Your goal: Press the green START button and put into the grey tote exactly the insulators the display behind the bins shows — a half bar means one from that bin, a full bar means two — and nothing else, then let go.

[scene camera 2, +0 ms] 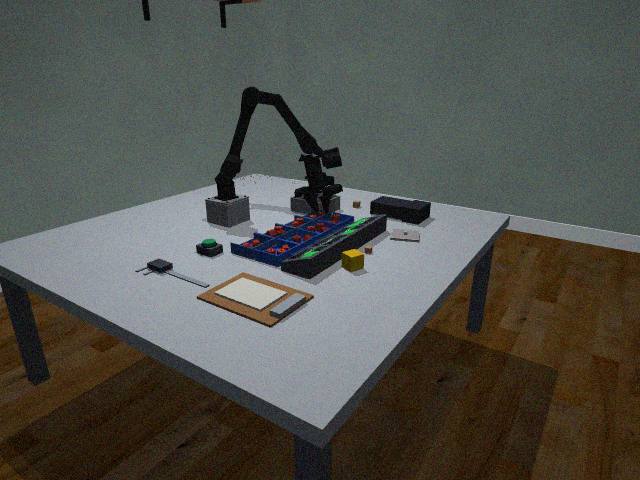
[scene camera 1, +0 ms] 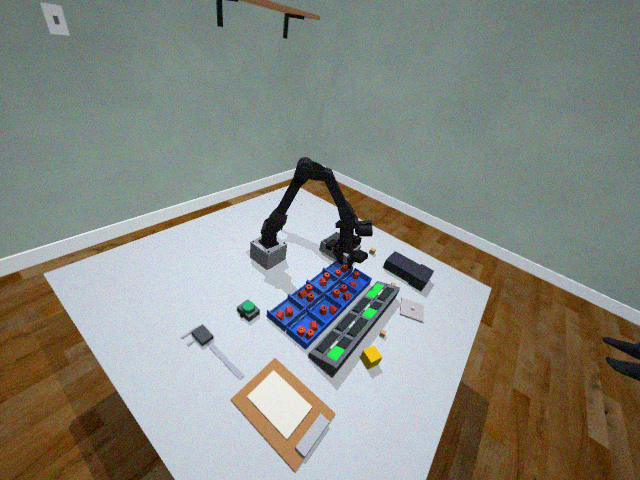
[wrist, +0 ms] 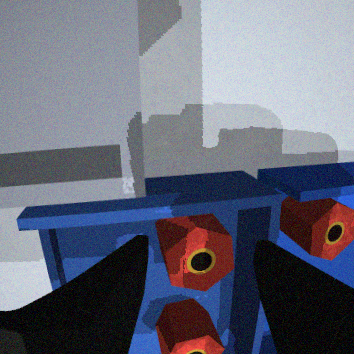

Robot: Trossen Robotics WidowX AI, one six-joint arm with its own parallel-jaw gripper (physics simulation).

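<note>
My gripper is open and empty, pointing down over the far end of the blue bins. In the wrist view its fingers stand either side of a red insulator; another red insulator lies in the same bin. The grey tote stands beyond the bins, partly hidden by my gripper. The green START button is left of the bins. The dark display shows green bars at its far end, middle and near end.
A black box stands right of the tote. A yellow cube and a pale plate lie beside the display. A caliper and a clipboard lie nearer the front.
</note>
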